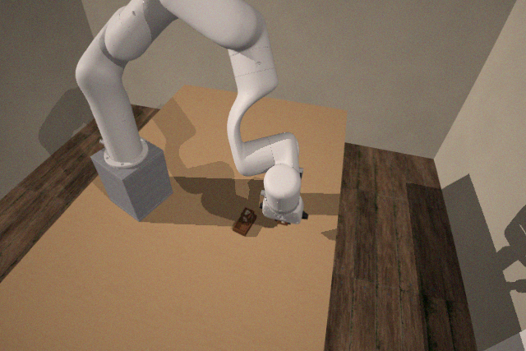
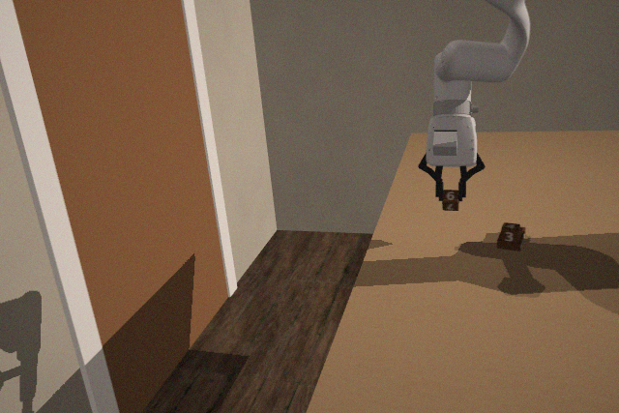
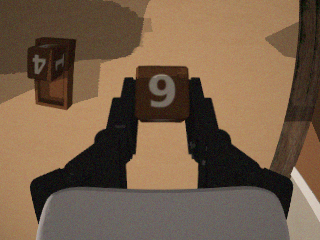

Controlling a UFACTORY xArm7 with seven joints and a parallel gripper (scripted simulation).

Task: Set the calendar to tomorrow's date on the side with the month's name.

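Right now my hand is 2 cm above the digit cube and 1 cm to the right of it. The rest, counted from my hand: brown calendar tray 12 cm behind, 9 cm below, 1 cm to the right.
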